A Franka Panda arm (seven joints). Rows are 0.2 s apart.
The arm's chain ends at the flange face. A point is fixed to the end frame.
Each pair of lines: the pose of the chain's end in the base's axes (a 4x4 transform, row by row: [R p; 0 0 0 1], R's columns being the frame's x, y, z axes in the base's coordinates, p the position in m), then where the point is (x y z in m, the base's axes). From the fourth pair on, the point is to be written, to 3 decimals.
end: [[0.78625, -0.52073, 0.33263, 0.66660], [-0.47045, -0.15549, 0.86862, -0.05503], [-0.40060, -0.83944, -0.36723, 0.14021], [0, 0, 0, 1]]
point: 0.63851 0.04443 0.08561
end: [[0.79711, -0.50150, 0.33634, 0.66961], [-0.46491, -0.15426, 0.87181, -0.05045], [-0.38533, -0.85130, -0.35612, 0.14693], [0, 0, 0, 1]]
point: 0.64224 0.04911 0.09215
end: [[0.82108, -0.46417, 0.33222, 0.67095], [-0.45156, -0.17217, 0.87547, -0.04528], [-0.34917, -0.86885, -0.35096, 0.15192], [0, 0, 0, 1]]
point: 0.64373 0.05320 0.09515
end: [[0.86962, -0.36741, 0.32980, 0.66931], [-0.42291, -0.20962, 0.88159, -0.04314], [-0.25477, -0.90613, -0.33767, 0.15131], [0, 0, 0, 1]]
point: 0.644 0.053 0.090
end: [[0.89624, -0.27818, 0.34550, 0.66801], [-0.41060, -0.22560, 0.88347, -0.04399], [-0.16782, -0.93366, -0.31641, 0.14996], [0, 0, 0, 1]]
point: 0.647 0.051 0.085
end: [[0.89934, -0.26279, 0.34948, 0.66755], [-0.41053, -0.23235, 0.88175, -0.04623], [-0.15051, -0.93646, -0.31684, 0.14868], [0, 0, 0, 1]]
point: 0.647 0.048 0.083
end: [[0.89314, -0.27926, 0.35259, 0.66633], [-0.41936, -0.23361, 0.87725, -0.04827], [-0.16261, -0.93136, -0.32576, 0.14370], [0, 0, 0, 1]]
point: 0.646 0.046 0.078
